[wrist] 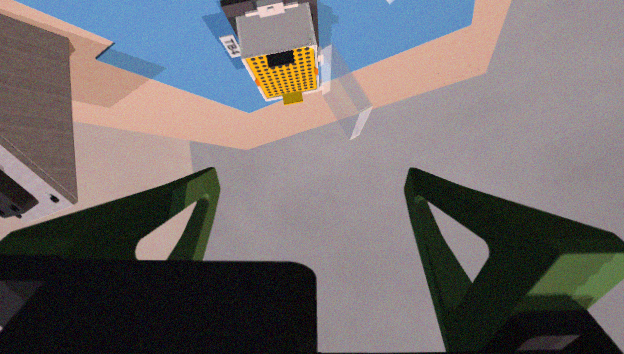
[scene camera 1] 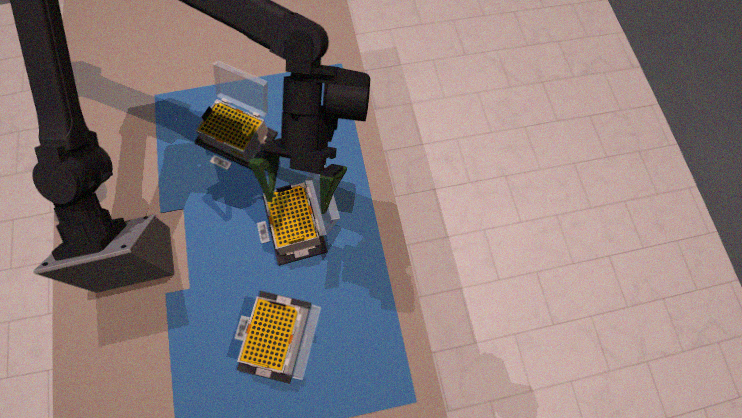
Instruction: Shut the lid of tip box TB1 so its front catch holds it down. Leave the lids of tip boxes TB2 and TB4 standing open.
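Frame: origin at the arm's base, x ahead, y left, z up, level; metres.
Where they show: gripper, fingertip midpoint: (wrist: 312,178) (scene camera 1: 296,206); arm's base at its link origin: (scene camera 1: 92,241).
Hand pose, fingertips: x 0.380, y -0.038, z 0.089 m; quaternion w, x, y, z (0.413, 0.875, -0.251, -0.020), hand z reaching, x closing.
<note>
Each offset is from my fingertips to the top centre of the thing. "*": to the spot under its first point. Level surfaces: height alone.
Three yellow-racked tip boxes with clear lids stand open in the scene view. The lower box, TB4 @(0.098 m back, 0.174 m right, 0.146 m down) (scene camera 1: 268,334) (wrist: 287,75), has its lid @(0.037 m back, 0.202 m right, 0.067 m down) (scene camera 1: 307,345) (wrist: 347,92) leaning outward on the right. The middle box @(0.026 m back, 0.046 m left, 0.146 m down) (scene camera 1: 294,217) has its lid @(* 0.030 m ahead, 0.043 m left, 0.155 m down) (scene camera 1: 318,210) standing up along its right side, partly hidden by a finger. The upper box @(0.126 m back, 0.272 m left, 0.146 m down) (scene camera 1: 231,126) has its lid (scene camera 1: 241,85) standing upright behind it. Labels on the middle and upper boxes are too blurred to tell TB1 from TB2. My gripper (scene camera 1: 297,206) (wrist: 312,178) is open and empty, its fingertips appearing across the middle box's upper end; their height is unclear.
The boxes stand on a blue mat @(0.220 m down) (scene camera 1: 218,259) (wrist: 165,30) over a tan surface. The arm's wedge-shaped base (scene camera 1: 140,259) (wrist: 37,90) is at the left. The forearm (scene camera 1: 238,23) reaches over the back of the mat, near the upper box. Pale tiled floor (scene camera 1: 545,207) lies at the right.
</note>
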